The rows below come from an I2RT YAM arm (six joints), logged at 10 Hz.
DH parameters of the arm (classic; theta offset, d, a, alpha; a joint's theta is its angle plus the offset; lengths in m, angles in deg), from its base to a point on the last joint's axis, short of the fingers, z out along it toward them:
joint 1: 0 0.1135 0.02 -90
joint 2: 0 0 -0.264 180
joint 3: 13.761 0 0.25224 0
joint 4: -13.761 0 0.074 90
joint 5: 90 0 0 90
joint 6: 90 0.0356 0 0
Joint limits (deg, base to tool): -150..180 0..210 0..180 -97..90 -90..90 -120..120
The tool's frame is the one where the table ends.
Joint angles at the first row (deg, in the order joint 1, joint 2, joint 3, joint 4, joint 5, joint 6):
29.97 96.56 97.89 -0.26 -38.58 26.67
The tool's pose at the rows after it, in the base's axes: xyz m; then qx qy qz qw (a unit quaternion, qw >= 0):
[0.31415 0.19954 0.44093 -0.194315 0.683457 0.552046 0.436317]
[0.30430 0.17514 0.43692 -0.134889 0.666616 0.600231 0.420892]
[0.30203 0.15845 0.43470 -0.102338 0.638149 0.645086 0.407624]
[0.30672 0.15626 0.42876 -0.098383 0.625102 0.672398 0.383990]
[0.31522 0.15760 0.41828 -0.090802 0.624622 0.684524 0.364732]
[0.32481 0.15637 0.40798 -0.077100 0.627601 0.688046 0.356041]
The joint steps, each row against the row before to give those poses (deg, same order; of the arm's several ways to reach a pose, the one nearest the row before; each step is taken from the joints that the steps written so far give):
-0.96 -5.28 -5.50 -1.57 0.04 8.69
-2.83 -5.11 -8.52 9.75 -1.55 11.78
-2.54 -2.07 -5.27 10.47 -2.36 10.24
-0.85 0.95 -1.80 6.29 -2.79 5.77
-0.43 1.79 -0.98 3.53 -1.32 3.19
-0.78 1.70 -0.64 2.16 -0.23 1.87

